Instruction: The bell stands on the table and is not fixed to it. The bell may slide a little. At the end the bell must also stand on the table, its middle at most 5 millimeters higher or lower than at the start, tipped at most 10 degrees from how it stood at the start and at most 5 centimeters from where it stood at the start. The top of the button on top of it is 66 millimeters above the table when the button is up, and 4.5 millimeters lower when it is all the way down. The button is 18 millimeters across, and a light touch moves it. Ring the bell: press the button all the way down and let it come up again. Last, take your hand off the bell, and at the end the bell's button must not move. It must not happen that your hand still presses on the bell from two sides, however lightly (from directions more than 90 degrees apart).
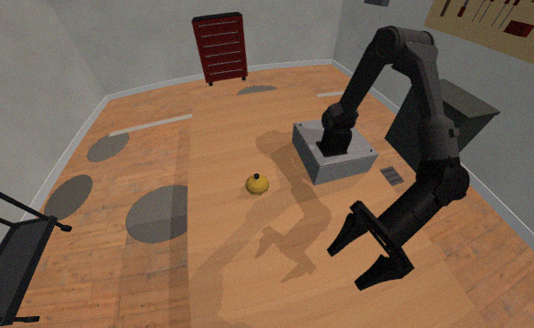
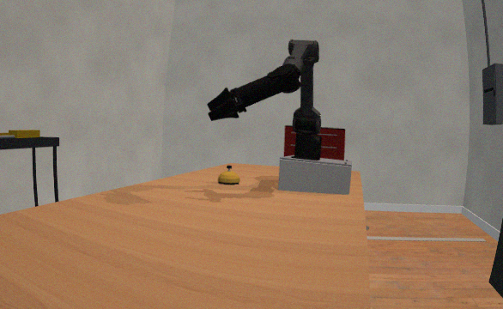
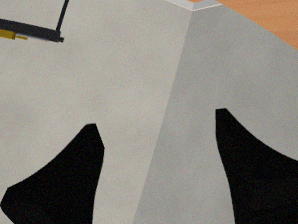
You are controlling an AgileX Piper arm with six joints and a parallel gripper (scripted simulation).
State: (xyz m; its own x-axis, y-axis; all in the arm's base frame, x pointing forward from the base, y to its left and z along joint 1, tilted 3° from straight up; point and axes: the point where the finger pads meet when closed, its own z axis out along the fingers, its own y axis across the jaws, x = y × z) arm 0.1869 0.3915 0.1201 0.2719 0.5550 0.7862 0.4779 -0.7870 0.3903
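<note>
The button is 36 cm to the right of my hand, 19 cm below it and 9 cm ahead of it. Round my hand: bell: 36 cm to the right, 21 cm below, 9 cm ahead.
</note>
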